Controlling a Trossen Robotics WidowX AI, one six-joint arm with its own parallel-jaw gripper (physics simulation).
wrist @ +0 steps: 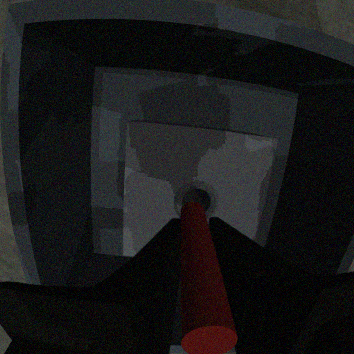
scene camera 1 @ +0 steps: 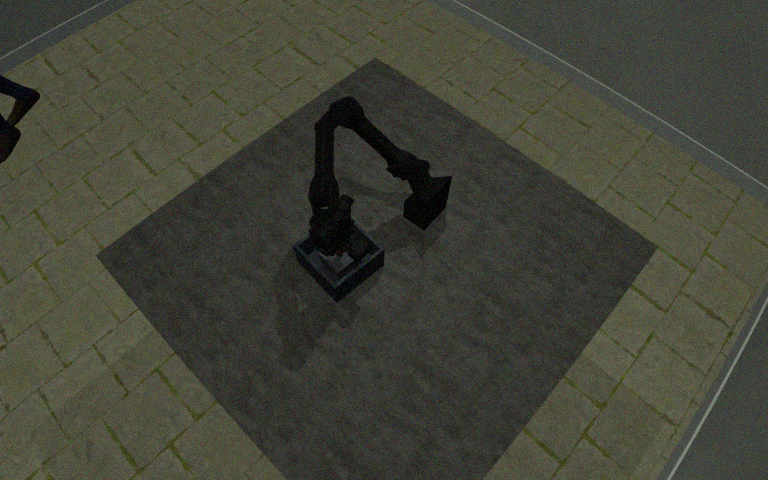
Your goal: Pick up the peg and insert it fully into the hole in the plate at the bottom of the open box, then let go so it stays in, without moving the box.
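Places are measured from the arm's base along level axes (x left, y down, z back), in metres.
Pixels of known places: gripper, between the fingertips: (wrist: 194, 225) (scene camera 1: 339, 249); arm's base, origin of its link: (scene camera 1: 426, 190).
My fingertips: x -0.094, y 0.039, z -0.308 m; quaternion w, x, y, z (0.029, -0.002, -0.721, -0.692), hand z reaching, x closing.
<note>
For each thing: its middle in the pictures, then the offset to it from my fingertips. Level surfaces: height alone.
- red peg, middle of its body: (wrist: 197, 252) dx +0.001, dy -0.020, dz +0.001 m
- light grey square plate, middle of its body: (wrist: 192, 189) (scene camera 1: 339, 257) dx -0.004, dy +0.054, dz +0.000 m
- open dark box, middle of its body: (wrist: 194, 196) (scene camera 1: 339, 255) dx -0.004, dy +0.039, dz +0.000 m
- dark square mat, height of its surface: dy +0.088 m
The red peg (wrist: 202, 270) is held between the fingers of my gripper (wrist: 194, 225) (scene camera 1: 336, 251), which is shut on it. Its far tip overlaps the near part of the round hole (wrist: 201, 195) in the wrist view; I cannot tell whether the tip touches the plate or enters the hole. The light grey square plate (wrist: 230, 175) lies at the bottom of the open dark box (scene camera 1: 337, 292) (wrist: 125, 11). The gripper reaches down into the box from above. The peg cannot be made out in the scene view.
The box's raised walls stand around the plate and the gripper. The robot's black base (scene camera 1: 427, 204) stands behind and right of the box on the dark square mat (scene camera 1: 453, 339). Pale paving (scene camera 1: 84, 316) surrounds the mat. Part of a dark figure (scene camera 1: 16, 101) shows at the left edge.
</note>
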